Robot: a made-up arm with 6 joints. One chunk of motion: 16 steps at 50 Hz.
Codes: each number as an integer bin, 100 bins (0 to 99) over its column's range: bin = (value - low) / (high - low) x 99, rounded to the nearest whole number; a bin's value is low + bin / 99 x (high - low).
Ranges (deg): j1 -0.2..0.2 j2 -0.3..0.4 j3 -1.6..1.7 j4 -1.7..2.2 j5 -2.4..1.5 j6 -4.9..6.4
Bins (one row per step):
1: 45 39 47 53 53 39
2: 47 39 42 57 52 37
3: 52 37 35 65 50 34
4: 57 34 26 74 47 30
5: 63 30 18 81 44 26
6: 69 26 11 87 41 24
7: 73 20 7 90 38 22
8: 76 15 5 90 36 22
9: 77 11 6 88 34 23
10: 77 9 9 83 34 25
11: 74 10 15 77 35 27
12: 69 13 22 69 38 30
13: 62 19 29 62 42 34
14: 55 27 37 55 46 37
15: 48 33 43 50 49 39
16: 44 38 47 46 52 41
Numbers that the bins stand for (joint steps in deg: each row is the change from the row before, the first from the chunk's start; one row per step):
1: -0.018 -0.024 -0.033 0.388 -0.312 -0.448
2: -0.010 -0.024 -0.200 0.545 -0.352 -0.677
3: 0.010 -0.038 -0.433 0.861 -0.430 -1.019
4: 0.030 -0.060 -0.733 1.215 -0.548 -1.476
5: 0.055 -0.088 -1.000 1.491 -0.667 -1.932
6: 0.079 -0.116 -1.233 1.727 -0.785 -2.161
7: 0.095 -0.159 -1.367 1.845 -0.903 -2.389
8: 0.107 -0.194 -1.433 1.845 -0.982 -2.389
9: 0.111 -0.222 -1.400 1.767 -1.061 -2.275
10: 0.111 -0.236 -1.300 1.570 -1.061 -2.046
11: 0.099 -0.229 -1.100 1.333 -1.021 -1.818
12: 0.079 -0.208 -0.867 1.018 -0.903 -1.476
13: 0.051 -0.166 -0.633 0.742 -0.745 -1.019
14: 0.022 -0.109 -0.367 0.467 -0.588 -0.677
15: -0.006 -0.067 -0.167 0.270 -0.470 -0.448
16: -0.022 -0.031 -0.033 0.112 -0.352 -0.220

